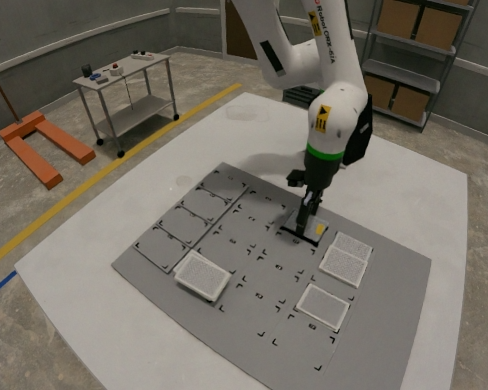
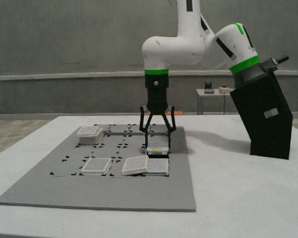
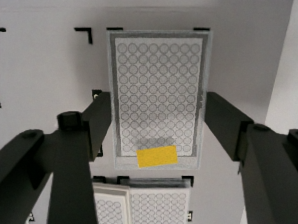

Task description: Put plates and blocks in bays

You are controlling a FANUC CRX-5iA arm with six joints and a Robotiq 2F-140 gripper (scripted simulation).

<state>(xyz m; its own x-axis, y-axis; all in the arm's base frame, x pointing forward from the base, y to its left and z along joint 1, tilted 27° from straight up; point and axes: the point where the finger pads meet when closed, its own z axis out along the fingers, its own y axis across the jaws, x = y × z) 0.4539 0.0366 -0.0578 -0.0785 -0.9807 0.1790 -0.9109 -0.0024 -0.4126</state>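
The lid is 2 cm below my hand. From my hand the other things lie so: plate (1 cm ahead, 16 cm to the left, 4 cm below); tall white block (31 cm ahead, 19 cm to the right, 3 cm below); bay label (18 cm ahead, 15 cm to the left, 5 cm below).
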